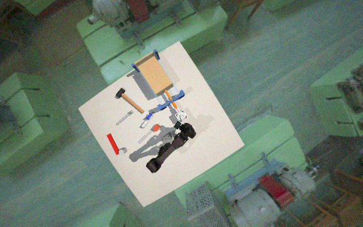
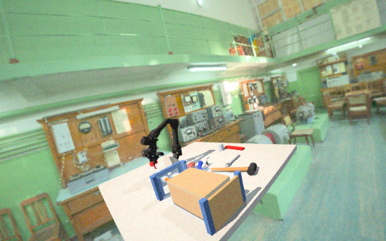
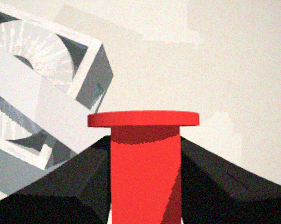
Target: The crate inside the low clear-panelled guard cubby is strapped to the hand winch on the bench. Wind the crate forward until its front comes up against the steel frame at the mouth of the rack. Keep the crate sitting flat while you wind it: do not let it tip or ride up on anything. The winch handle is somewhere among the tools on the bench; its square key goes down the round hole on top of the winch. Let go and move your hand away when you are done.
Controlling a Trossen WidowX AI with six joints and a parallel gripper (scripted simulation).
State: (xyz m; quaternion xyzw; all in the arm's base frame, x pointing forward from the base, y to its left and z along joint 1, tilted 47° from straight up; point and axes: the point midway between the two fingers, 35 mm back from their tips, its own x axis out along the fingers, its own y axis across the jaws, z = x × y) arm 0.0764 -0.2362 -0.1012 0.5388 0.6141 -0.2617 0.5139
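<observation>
Now: gripper tip 250 mm short of the blue steel frame, 20 mm to the left of it and 30 mm above it. Round my gripper tip: blue knob (270 mm ahead, 250 mm to the left, 90 mm below); then red knob (10 mm behind, 20 mm to the left); then winch (80 mm ahead, 20 mm to the right, 100 mm below).
</observation>
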